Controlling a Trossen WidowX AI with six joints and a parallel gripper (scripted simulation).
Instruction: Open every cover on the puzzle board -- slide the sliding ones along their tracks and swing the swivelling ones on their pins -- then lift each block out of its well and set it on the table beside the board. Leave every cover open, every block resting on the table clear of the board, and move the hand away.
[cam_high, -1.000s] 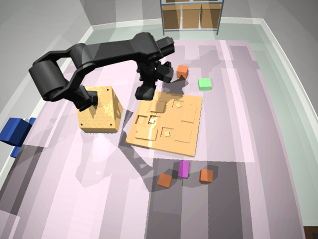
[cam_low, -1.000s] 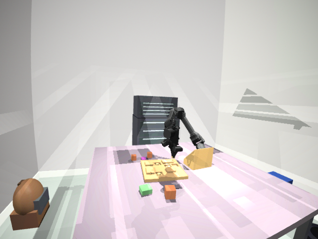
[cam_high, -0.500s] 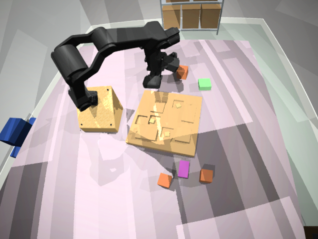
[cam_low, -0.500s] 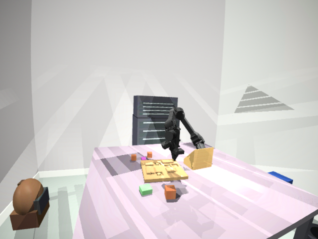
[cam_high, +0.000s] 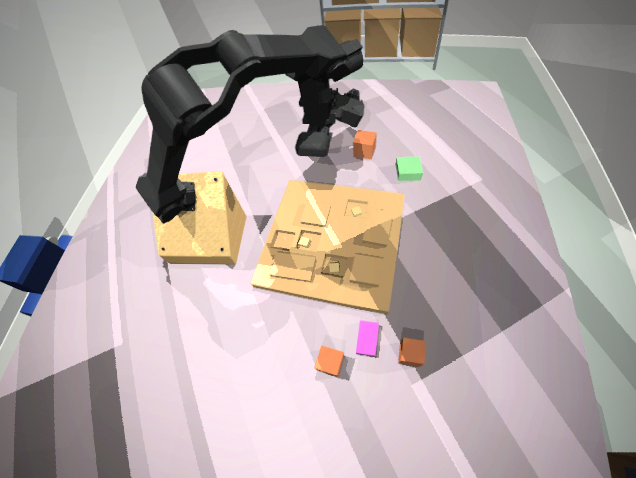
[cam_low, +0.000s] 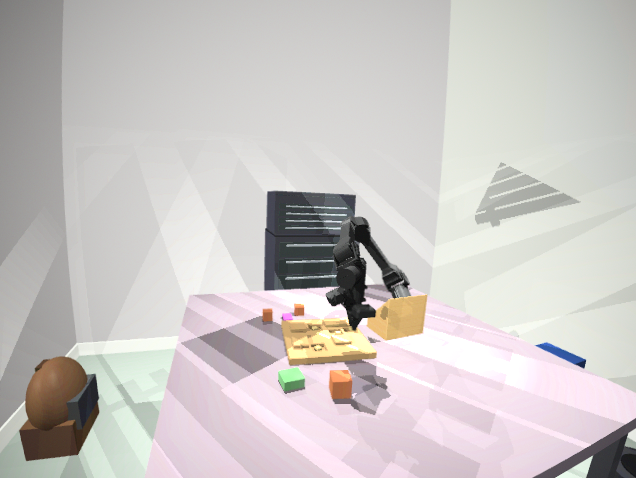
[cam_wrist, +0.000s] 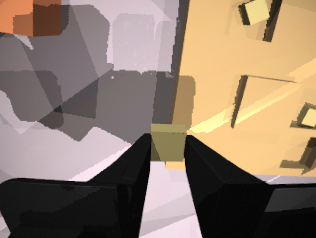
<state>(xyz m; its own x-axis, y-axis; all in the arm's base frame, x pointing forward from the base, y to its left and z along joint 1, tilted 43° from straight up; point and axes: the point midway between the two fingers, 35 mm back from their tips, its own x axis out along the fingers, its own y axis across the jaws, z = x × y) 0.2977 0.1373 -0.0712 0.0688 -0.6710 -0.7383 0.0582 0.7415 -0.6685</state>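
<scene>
Right now my gripper tip is 18 cm to the left of the wooden puzzle board, 10 cm above it and 3 cm short of it. The rest, counted from my gripper tip: orange block 13 cm to the left, 10 cm below, 9 cm ahead; green block 21 cm ahead, 11 cm below, 5 cm to the left.
</scene>
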